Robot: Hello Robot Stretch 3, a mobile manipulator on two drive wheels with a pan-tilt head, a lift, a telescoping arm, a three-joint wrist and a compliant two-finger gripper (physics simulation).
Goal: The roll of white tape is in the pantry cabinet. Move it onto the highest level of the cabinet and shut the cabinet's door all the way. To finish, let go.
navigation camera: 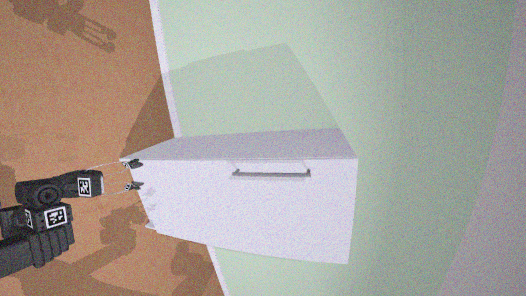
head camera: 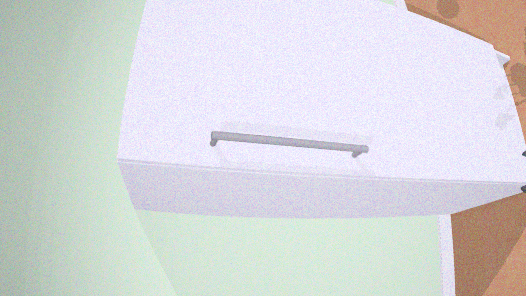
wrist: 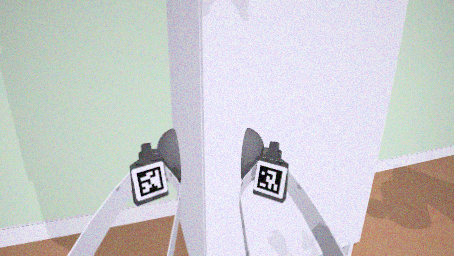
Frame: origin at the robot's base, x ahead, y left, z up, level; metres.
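Seen in the pictures: gripper, fingertip midpoint: (navigation camera: 142, 173) (head camera: 523, 171).
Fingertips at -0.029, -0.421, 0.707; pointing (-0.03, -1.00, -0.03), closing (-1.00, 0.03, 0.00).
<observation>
Pixels of each thing's middle, then the offset from my fingertips to it, as dx, dy, dz. "spot": a spot on its surface instead. Level surfaces: height alone.
- white pantry cabinet, surface spot: (head camera: 300, 200) spot: +0.079, -0.564, +0.225
- grey bar handle, surface spot: (head camera: 290, 142) (navigation camera: 272, 174) spot: -0.043, -0.276, +0.368
- brown floor, its level: dz -0.706
The white pantry cabinet (head camera: 300, 200) (navigation camera: 260, 145) (wrist: 186, 75) stands against the wall. Its door (head camera: 300, 75) (navigation camera: 260, 215) (wrist: 300, 90) looks shut, with a thin seam along the side panel. A grey bar handle (head camera: 290, 142) (navigation camera: 272, 174) is on the door near that edge. My gripper (navigation camera: 134, 175) (wrist: 211, 147) is open, its fingers apart in front of the lower part of the cabinet, near the door's handle-side edge. Whether the fingertips touch the cabinet cannot be told. Its fingertips also show at the right edge of the head camera view. The roll of white tape does not show; the cabinet's inside is hidden.
A pale green wall (head camera: 65, 150) (navigation camera: 415, 125) (wrist: 85, 100) is behind and beside the cabinet, with a white baseboard (head camera: 446, 255) (navigation camera: 162, 65) (wrist: 100, 218) along it. The brown floor (head camera: 510, 280) (navigation camera: 75, 110) (wrist: 415, 180) carries shadows of the robot and the cabinet.
</observation>
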